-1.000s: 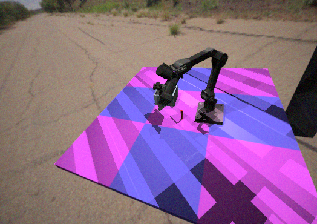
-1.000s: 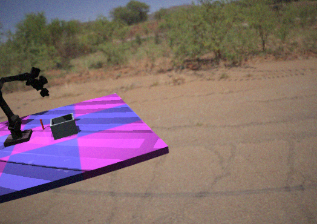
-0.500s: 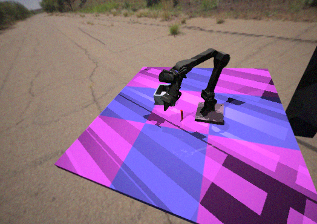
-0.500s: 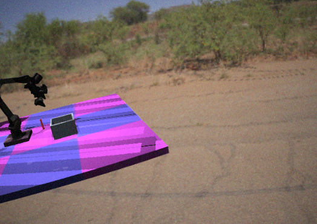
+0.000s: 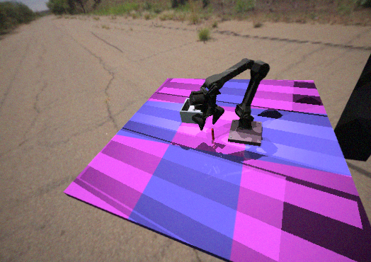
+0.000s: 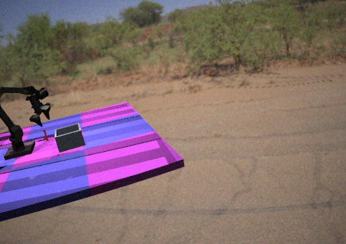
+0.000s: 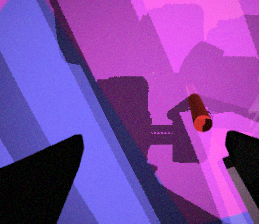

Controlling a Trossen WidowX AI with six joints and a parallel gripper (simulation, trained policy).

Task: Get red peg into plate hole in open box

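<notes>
The red peg lies 80 mm below my gripper tip, 30 mm to the right of it and 20 mm behind it. Round my gripper tip: box (220 mm to the right, 150 mm ahead, 90 mm below); plate (220 mm to the right, 150 mm ahead, 70 mm below).
</notes>
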